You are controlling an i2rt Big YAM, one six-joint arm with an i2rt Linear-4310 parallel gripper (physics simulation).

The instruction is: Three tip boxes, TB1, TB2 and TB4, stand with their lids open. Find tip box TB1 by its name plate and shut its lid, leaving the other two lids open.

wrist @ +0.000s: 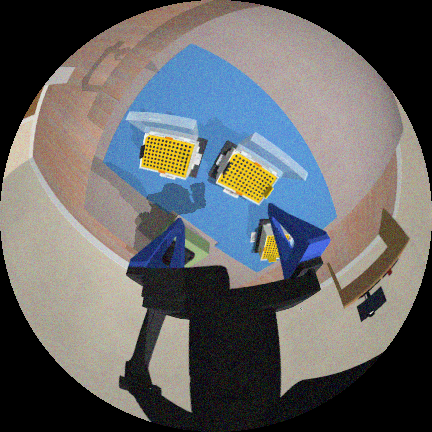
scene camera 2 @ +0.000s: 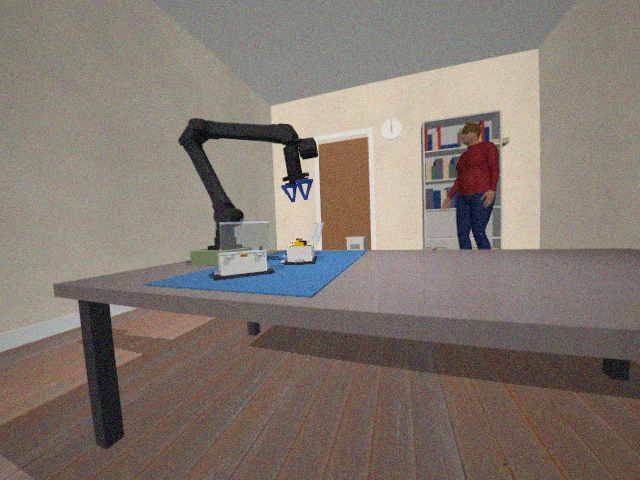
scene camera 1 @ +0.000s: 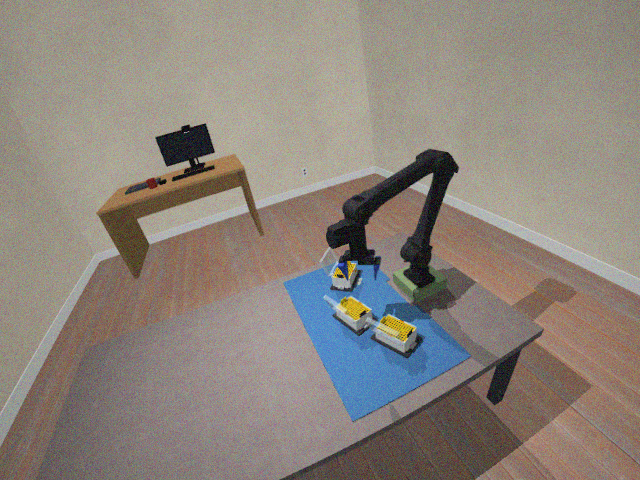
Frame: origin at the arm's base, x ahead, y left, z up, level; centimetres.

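Seen in the pictures: gripper, fingertip midpoint: [wrist: 224, 214] [scene camera 2: 299, 201] [scene camera 1: 361, 279]; arm's base at its link origin: [scene camera 1: 418, 277].
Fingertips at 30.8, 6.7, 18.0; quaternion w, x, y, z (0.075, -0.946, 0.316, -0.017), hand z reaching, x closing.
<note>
Offsets run from my fingertips to a thing's middle, as dx, dy, dz. "pt": to the spot under its first point. Level surfaces: height alone.
Three white tip boxes with yellow racks have raised clear lids. The middle box, TB1 {+2.3, -5.7, -16.6} [scene camera 1: 354, 312] [wrist: 246, 177], has its lid {pt +9.5, -3.6, -8.5} [wrist: 280, 159] open. TB4 [scene camera 1: 395, 333] [wrist: 167, 155] is beside it, lid [wrist: 162, 121] open. TB2 [scene camera 1: 341, 282] [wrist: 270, 247] stands farther back, lid [scene camera 1: 327, 262] raised, partly hidden by a finger in the wrist view. Name plates are not readable. Scene camera 2 shows a near box {-7.1, -29.1, -19.7} [scene camera 2: 242, 264] and a farther box {+1.2, -6.0, -19.7} [scene camera 2: 300, 253]; I cannot tell which the farther one is. My gripper [scene camera 1: 361, 279] [scene camera 2: 299, 199] [wrist: 224, 214] is open and empty, high above the boxes.
The boxes stand on a blue mat {dz -23.0} [scene camera 1: 356, 382] [scene camera 2: 310, 284] [wrist: 195, 65] on the grey table {dz -23.3} [scene camera 1: 206, 372] [scene camera 2: 465, 284]. My arm's green base [scene camera 1: 419, 285] [scene camera 2: 202, 256] [wrist: 201, 245] is beside the mat. A wooden desk [scene camera 1: 180, 191] and a standing person [scene camera 2: 478, 170] are in the background.
</note>
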